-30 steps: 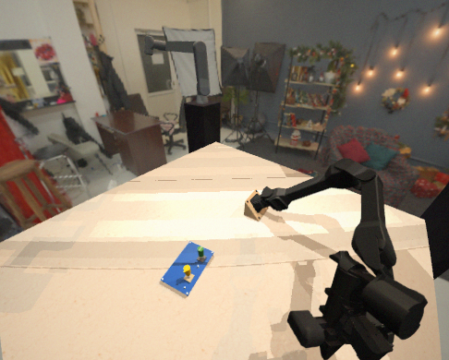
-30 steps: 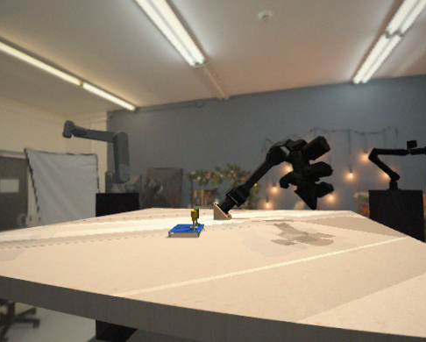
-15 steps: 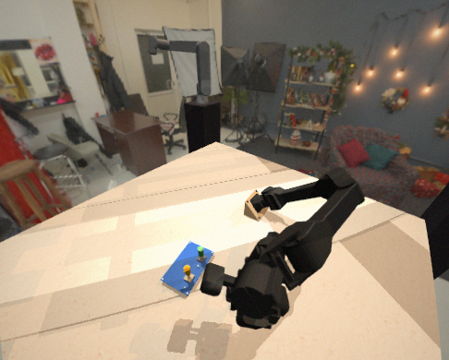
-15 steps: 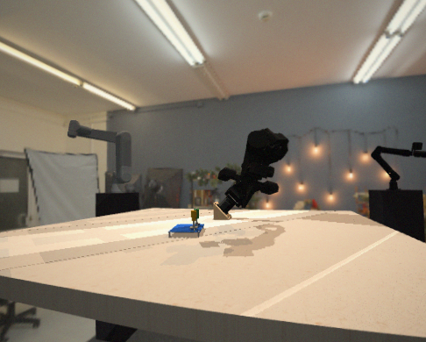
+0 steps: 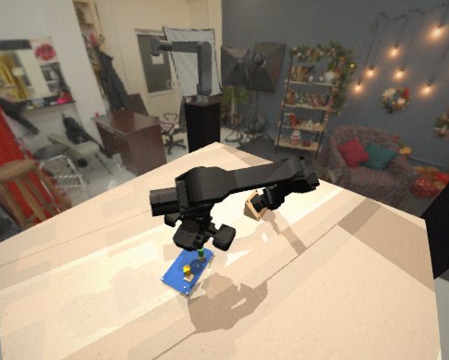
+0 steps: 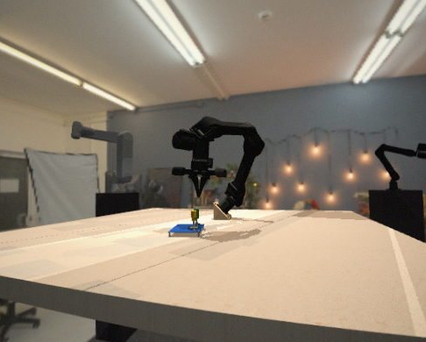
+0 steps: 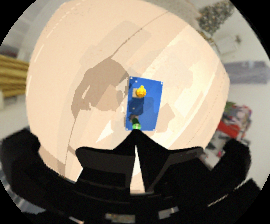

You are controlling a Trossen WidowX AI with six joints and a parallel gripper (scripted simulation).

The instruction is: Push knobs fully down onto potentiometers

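Right now the green knob is 6 cm below my gripper tip, 1 cm to the right of it and 1 cm behind it. Also, from my gripper tip: orange-yellow knob 6 cm below, 6 cm ahead.
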